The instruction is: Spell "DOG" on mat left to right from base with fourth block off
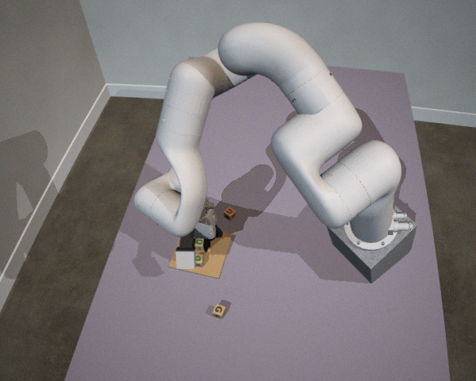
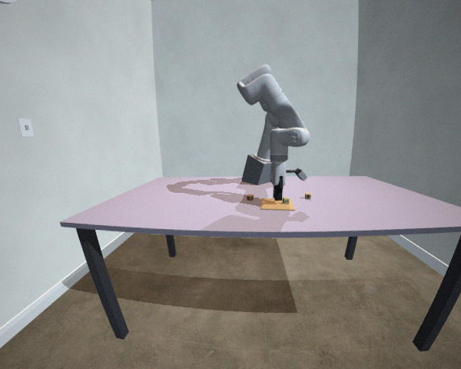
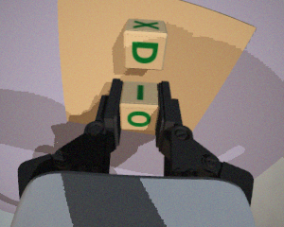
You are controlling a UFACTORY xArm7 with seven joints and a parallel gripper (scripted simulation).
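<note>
The mat lies 4 cm below my hand. From my hand the other things lie so: G block: 16 cm to the left, 9 cm behind, 3 cm below; D block: 4 cm to the left, 3 cm below; O block: 1 cm below.
</note>
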